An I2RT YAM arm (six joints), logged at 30 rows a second.
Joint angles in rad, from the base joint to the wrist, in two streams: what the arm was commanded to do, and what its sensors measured. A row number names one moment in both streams.
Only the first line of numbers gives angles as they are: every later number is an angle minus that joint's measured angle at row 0.
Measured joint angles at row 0:
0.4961, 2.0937, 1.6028, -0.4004, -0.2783, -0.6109
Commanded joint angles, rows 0 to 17:
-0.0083, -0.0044, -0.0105, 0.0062, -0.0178, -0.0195
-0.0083, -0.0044, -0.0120, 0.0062, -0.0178, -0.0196
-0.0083, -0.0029, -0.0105, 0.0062, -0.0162, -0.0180
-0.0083, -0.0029, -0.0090, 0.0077, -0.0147, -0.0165
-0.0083, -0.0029, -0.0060, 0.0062, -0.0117, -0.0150
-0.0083, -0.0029, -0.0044, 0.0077, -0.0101, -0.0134
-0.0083, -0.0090, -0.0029, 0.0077, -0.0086, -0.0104
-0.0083, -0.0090, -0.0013, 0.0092, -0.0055, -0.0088
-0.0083, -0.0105, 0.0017, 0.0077, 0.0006, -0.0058
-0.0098, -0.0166, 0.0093, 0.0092, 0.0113, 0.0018
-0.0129, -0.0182, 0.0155, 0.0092, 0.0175, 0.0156
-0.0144, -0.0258, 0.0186, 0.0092, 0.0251, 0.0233
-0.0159, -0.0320, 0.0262, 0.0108, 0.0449, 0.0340
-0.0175, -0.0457, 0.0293, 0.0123, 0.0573, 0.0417
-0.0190, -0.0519, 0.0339, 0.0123, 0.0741, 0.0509
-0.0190, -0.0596, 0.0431, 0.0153, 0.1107, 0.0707
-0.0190, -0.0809, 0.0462, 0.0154, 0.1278, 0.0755
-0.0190, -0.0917, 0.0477, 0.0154, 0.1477, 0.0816
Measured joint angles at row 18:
-0.0095, 0.0000, -0.0061, 0.0004, 0.0599, 0.0396
